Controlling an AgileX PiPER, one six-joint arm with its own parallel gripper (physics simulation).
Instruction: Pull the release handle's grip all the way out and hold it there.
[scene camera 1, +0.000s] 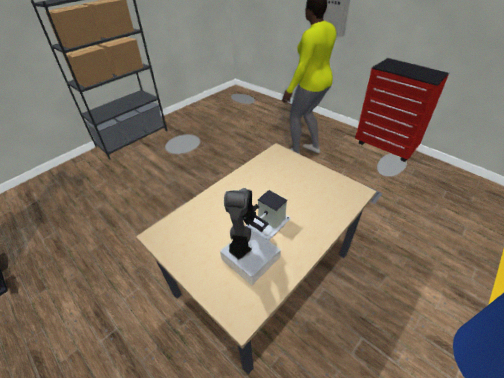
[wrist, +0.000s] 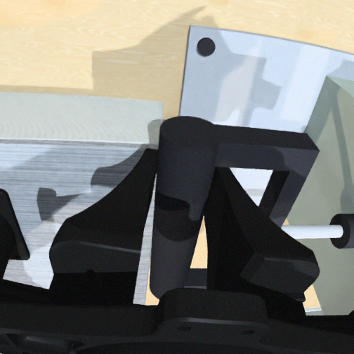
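The release handle (scene camera 1: 259, 224) (wrist: 270, 141) is a dark frame with a thick round grip bar (wrist: 182, 220). In the wrist view my gripper (wrist: 182, 170) is shut on the grip bar, with one finger on each side of it. A white rod (wrist: 312, 231) runs from the handle's frame to a dark collar (wrist: 344, 231) on the grey-green housing (scene camera 1: 273, 212) (wrist: 335, 165). A clear stretch of the rod shows, and the handle stands apart from the housing. The lower part of the handle is partly hidden by my right-hand finger.
The housing stands on a pale base plate (scene camera 1: 283, 226) (wrist: 205, 90) with a dark bolt. My arm's metal base block (scene camera 1: 252, 260) (wrist: 75, 117) is close beside the handle. All stand on the wooden table (scene camera 1: 200, 220). A person in yellow (scene camera 1: 316, 60) stands behind the table.
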